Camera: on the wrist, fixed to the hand. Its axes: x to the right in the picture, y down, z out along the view.
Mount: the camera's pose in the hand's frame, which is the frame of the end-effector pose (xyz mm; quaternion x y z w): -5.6 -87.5 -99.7 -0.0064 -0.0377 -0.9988 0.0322
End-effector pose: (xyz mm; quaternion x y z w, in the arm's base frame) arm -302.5 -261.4 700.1 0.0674 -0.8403 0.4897 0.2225
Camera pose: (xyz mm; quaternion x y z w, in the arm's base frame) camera -237.8 -221.7 809.0 0.8585 0.0287 -0.2144 0.4650
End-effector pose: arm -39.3 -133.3 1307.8 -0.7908 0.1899 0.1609 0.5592
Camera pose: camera 2.0 -200.4 1414.6 -0.2126 -0.8058 -0.5223 0.1808
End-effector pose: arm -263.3 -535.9 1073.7 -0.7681 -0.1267 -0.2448 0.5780
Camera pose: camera -332.7 -603.9 1164.2 -0.0889 0.7914 0.5570 0.2356
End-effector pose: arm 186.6 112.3 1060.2 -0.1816 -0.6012 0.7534 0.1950
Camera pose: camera 248.7 210.3 1124.8 0.6217 -0.2129 -0.1675 0.7349
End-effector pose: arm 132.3 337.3 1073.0 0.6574 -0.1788 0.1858 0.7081
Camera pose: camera 171.9 430.7 987.4 0.2022 0.6229 -0.7271 0.2058
